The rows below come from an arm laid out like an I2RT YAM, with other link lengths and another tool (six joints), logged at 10 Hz.
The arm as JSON. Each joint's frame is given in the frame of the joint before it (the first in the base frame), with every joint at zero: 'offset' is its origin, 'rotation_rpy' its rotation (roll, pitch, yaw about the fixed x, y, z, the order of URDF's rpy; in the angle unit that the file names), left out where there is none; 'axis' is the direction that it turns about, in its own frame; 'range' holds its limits. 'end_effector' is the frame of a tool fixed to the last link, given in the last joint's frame.
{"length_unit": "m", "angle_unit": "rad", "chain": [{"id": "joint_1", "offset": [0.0, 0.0, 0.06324], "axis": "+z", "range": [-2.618, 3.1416]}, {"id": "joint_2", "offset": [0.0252, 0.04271, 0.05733], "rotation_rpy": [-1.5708, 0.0, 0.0], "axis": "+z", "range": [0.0, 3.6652]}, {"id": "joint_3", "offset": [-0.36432, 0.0, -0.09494], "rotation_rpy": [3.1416, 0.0, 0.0], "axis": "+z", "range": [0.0, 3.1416]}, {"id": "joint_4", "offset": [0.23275, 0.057, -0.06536], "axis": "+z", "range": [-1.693, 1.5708]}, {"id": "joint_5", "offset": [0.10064, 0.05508, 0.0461], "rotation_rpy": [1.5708, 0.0, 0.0], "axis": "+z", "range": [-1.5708, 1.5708]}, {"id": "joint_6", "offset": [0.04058, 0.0, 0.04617], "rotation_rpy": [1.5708, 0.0, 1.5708], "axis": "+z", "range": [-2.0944, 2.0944]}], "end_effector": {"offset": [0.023, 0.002, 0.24], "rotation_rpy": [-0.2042, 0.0, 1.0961]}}
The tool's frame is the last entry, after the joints.
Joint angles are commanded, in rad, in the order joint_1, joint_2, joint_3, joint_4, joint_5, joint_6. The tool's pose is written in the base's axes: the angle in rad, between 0 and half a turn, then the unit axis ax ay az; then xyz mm. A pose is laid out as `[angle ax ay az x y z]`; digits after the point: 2 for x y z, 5 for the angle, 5 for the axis.
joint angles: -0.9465, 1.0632, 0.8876, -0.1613, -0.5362, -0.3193
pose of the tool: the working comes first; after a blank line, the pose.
Where each joint sits with the arm in this pose, in the base's axes (m; each line is computed from the numbers above, not from the rounded line before):
joint_1: 0.0000 0.0000 0.0632
joint_2: 0.0494 0.0045 0.1206
joint_3: -0.1312 0.0927 0.4390
joint_4: 0.0616 -0.0631 0.4544
joint_5: 0.0904 -0.1819 0.4731
joint_6: 0.1175 -0.1841 0.4180
the tool: 0.3225 -0.2919 0.3511

[2.06515 -0.16992 0.95621 -0.23829 322.54 -291.94 351.06]
